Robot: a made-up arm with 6 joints. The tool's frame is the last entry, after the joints.
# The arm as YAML. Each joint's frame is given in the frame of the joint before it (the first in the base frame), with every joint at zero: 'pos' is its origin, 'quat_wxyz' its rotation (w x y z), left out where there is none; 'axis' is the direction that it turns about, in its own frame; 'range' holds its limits. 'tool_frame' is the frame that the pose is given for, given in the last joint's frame.
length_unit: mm
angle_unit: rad
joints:
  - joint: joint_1
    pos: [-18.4, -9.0, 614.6]
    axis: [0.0, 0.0, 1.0]
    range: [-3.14, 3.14]
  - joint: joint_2
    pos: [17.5, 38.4, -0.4]
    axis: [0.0, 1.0, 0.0]
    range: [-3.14, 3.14]
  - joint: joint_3
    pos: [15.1, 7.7, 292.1]
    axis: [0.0, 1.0, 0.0]
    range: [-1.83, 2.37]
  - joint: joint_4
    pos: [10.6, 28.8, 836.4]
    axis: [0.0, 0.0, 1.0]
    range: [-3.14, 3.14]
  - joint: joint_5
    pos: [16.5, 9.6, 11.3]
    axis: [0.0, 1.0, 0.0]
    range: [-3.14, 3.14]
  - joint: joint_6
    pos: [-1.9, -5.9, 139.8]
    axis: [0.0, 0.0, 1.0]
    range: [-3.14, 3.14]
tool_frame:
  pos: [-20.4, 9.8, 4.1]
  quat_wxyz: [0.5, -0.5, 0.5, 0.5]
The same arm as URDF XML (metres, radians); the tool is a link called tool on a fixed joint. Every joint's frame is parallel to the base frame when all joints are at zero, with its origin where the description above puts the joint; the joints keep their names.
<robot name="arm">
<link name="base_link"/>
<link name="link1"/>
<link name="link2"/>
<link name="link3"/>
<link name="link4"/>
<link name="link5"/>
<link name="link6"/>
<link name="tool"/>
<joint name="joint_1" type="revolute"><parent link="base_link"/><child link="link1"/><origin xyz="-0.0184 -0.009 0.6146"/><axis xyz="0 0 1"/><limit lower="-3.14" upper="3.14"/></joint>
<joint name="joint_2" type="revolute"><parent link="link1"/><child link="link2"/><origin xyz="0.0175 0.0384 -0.0004"/><axis xyz="0 1 0"/><limit lower="-3.14" upper="3.14"/></joint>
<joint name="joint_3" type="revolute"><parent link="link2"/><child link="link3"/><origin xyz="0.0151 0.0077 0.2921"/><axis xyz="0 1 0"/><limit lower="-1.83" upper="2.37"/></joint>
<joint name="joint_4" type="revolute"><parent link="link3"/><child link="link4"/><origin xyz="0.0106 0.0288 0.8364"/><axis xyz="0 0 1"/><limit lower="-3.14" upper="3.14"/></joint>
<joint name="joint_5" type="revolute"><parent link="link4"/><child link="link5"/><origin xyz="0.0165 0.0096 0.0113"/><axis xyz="0 1 0"/><limit lower="-3.14" upper="3.14"/></joint>
<joint name="joint_6" type="revolute"><parent link="link5"/><child link="link6"/><origin xyz="-0.0019 -0.0059 0.1398"/><axis xyz="0 0 1"/><limit lower="-3.14" upper="3.14"/></joint>
<joint name="tool_joint" type="fixed"><parent link="link6"/><child link="tool"/><origin xyz="-0.0204 0.0098 0.0041" rpy="-1.5708 1.5708 0"/></joint>
</robot>

